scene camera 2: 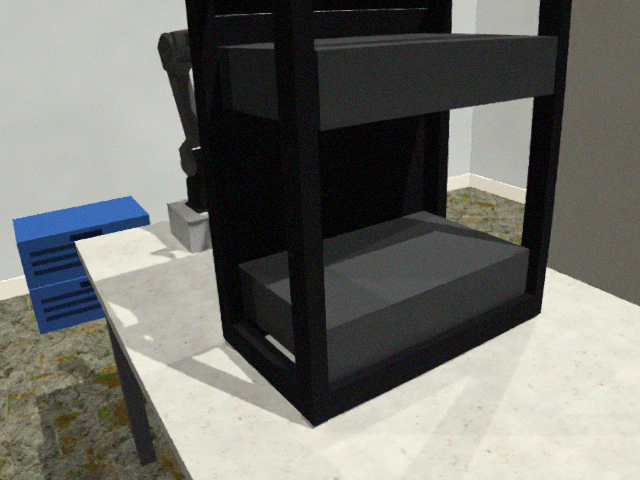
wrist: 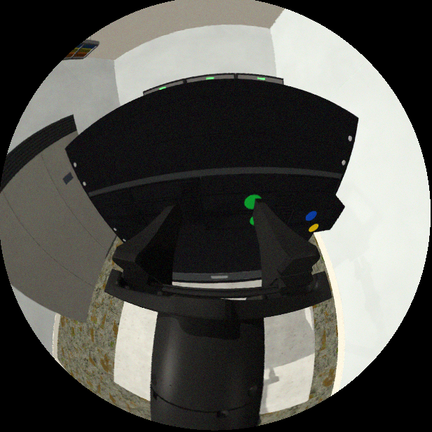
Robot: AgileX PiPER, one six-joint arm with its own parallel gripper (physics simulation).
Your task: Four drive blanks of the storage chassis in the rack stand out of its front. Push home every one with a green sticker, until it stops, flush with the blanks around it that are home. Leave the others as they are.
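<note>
The rack (scene camera 2: 305,206) (wrist: 215,130) shows from behind in the scene view, where its front is hidden. In the wrist view the storage chassis front is very dark below a thin grey strip. An upper green sticker (wrist: 251,201) and a lower green sticker (wrist: 252,221) sit one above the other, partly covered by my right-hand finger. A blue sticker (wrist: 311,215) and a yellow sticker (wrist: 313,228) are on a dark part at the right that juts past the rack's edge. How far each blank stands out is unclear. My gripper (wrist: 216,207) is open, facing the chassis front.
The arm (scene camera 2: 178,95) rises from a grey plinth (scene camera 2: 187,227) behind the rack on the table (scene camera 2: 578,361) (wrist: 135,345). Blue boxes (scene camera 2: 77,219) stand beyond the table's left end. A grey cabinet (wrist: 55,240) is at the left in the wrist view. Green-lit grey units (wrist: 197,80) show above the rack.
</note>
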